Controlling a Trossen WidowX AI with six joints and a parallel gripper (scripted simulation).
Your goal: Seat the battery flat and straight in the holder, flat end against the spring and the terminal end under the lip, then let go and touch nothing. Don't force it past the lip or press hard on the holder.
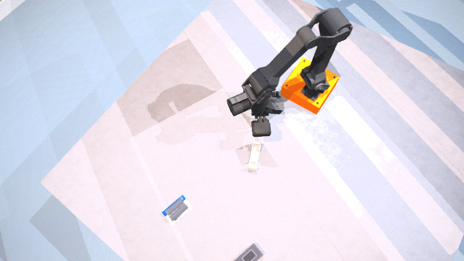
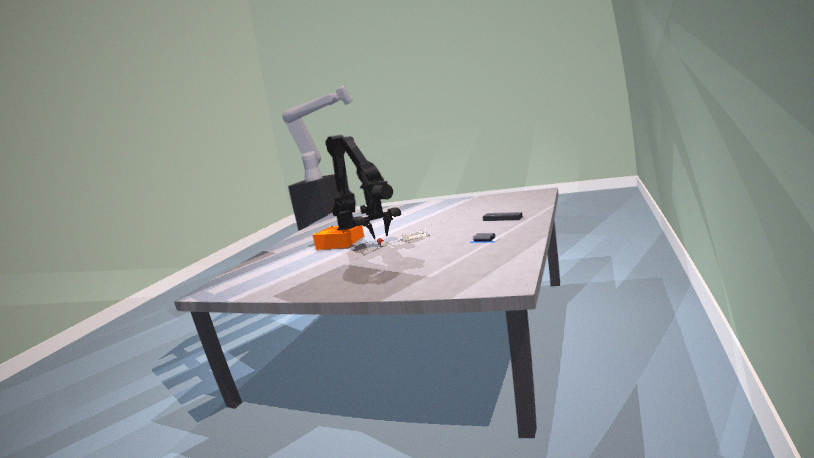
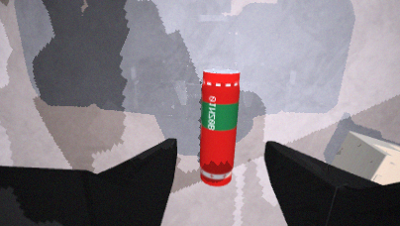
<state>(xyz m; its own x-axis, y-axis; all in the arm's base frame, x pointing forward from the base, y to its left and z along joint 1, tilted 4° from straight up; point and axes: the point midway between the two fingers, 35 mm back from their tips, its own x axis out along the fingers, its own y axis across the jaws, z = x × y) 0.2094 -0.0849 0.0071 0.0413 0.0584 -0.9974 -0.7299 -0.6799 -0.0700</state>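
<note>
My gripper tip is now 2 cm above the battery. The rest, counted from my gripper tip: dark flat box (42 cm ahead, 26 cm to the left, 1 cm below).
</note>
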